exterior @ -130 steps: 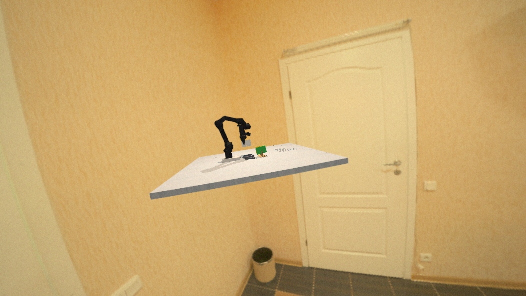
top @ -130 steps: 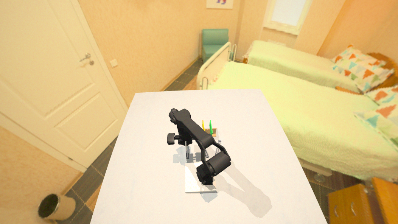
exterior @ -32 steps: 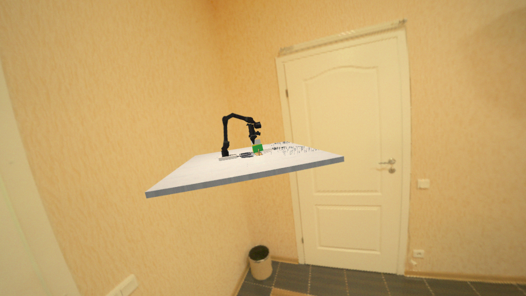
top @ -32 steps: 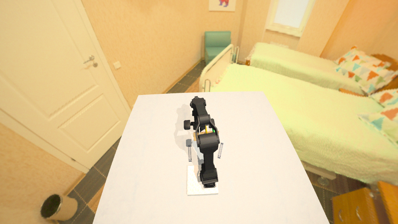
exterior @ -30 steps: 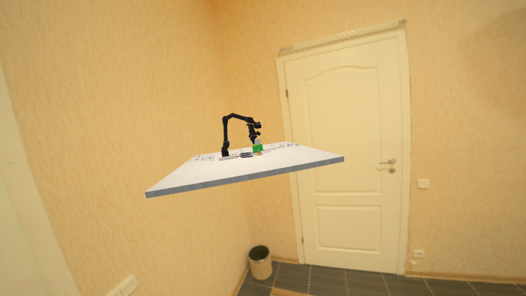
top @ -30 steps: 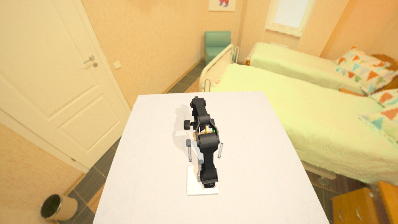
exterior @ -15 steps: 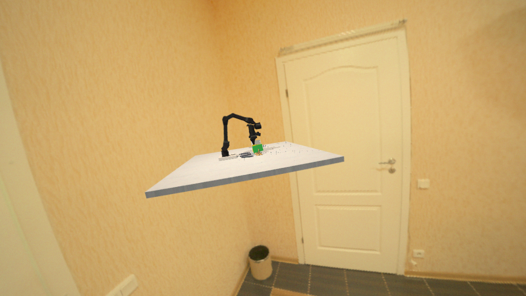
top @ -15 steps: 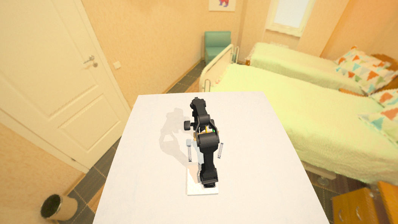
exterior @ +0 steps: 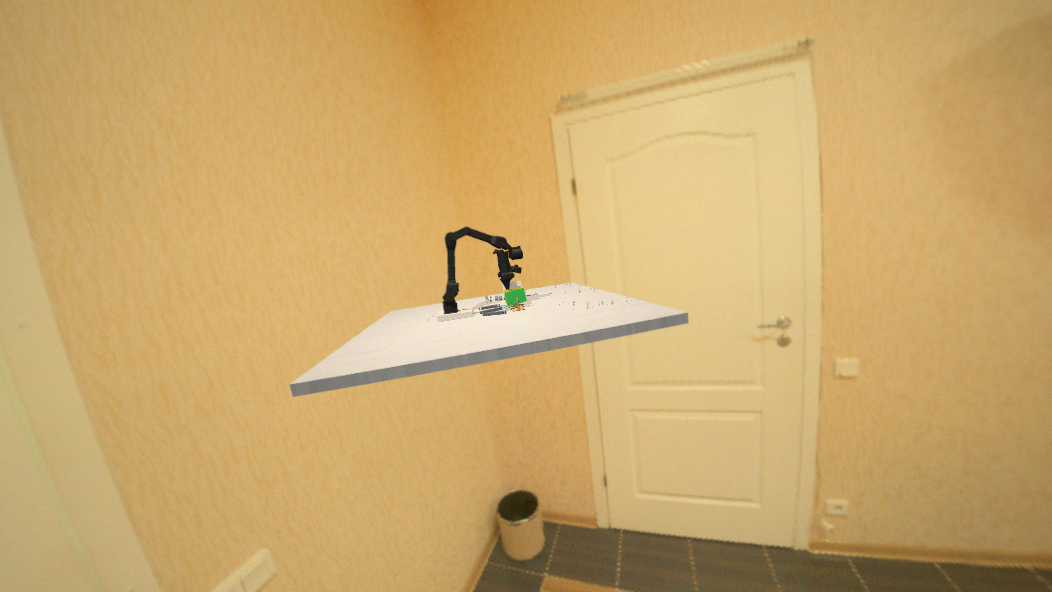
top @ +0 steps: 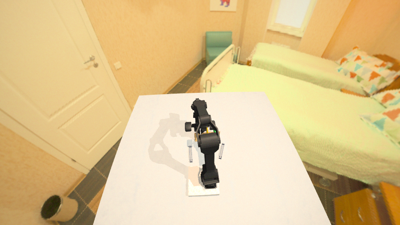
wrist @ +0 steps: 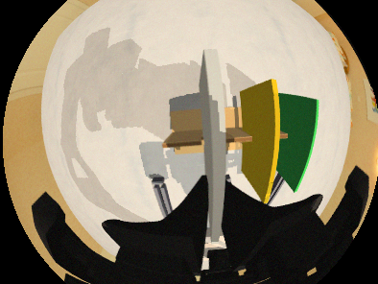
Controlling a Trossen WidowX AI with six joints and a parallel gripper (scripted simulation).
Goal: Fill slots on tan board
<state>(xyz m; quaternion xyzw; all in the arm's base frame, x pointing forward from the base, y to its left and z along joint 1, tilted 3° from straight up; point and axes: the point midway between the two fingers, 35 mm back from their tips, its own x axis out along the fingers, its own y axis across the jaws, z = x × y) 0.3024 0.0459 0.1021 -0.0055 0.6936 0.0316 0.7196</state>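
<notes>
The yellow board lies 50 mm to the right of my gripper tip, 30 mm below it and 30 mm ahead of it. Round my gripper tip: tan board (60 mm below, 50 mm to the right, 30 mm ahead); then green board (100 mm to the right, 30 mm below, 30 mm ahead).
</notes>
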